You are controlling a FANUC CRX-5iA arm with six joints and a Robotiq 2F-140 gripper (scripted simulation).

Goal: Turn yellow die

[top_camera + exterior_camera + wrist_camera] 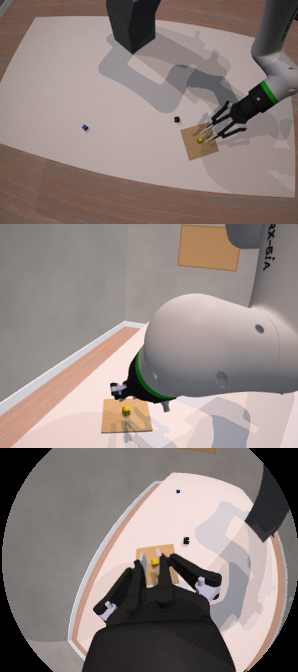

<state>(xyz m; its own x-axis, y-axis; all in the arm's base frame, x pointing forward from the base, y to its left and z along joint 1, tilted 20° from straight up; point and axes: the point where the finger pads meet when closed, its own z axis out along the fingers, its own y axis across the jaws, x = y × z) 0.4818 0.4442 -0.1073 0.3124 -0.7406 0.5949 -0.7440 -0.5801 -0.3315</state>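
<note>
My hand is 8 cm above the yellow die, 2 cm to the left of it and 2 cm short of it. Also, from my hand: black die 14 cm to the right, 8 cm below, 5 cm behind; blue die 53 cm to the right, 9 cm ahead, 8 cm below; brown mat 9 cm below, 2 cm to the right, 2 cm ahead.
</note>
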